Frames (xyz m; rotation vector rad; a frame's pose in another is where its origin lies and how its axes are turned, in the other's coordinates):
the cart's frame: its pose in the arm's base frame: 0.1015 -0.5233 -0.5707 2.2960 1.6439 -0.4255
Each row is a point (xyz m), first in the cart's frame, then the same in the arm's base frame.
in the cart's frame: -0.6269 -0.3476 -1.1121
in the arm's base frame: -0.3404 -0.5186 0.6764
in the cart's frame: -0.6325 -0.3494 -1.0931
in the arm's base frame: -0.3452 -0.5304 0.6611
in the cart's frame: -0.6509 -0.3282 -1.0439
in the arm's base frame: -0.3343 -0.5723 0.6246
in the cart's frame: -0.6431 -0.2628 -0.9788
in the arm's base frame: -0.2746 -0.6116 0.5657
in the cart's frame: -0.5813 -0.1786 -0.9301
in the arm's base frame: -0.1792 -0.6035 0.5015
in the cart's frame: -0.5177 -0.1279 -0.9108
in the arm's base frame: -0.1130 -0.5718 0.4616
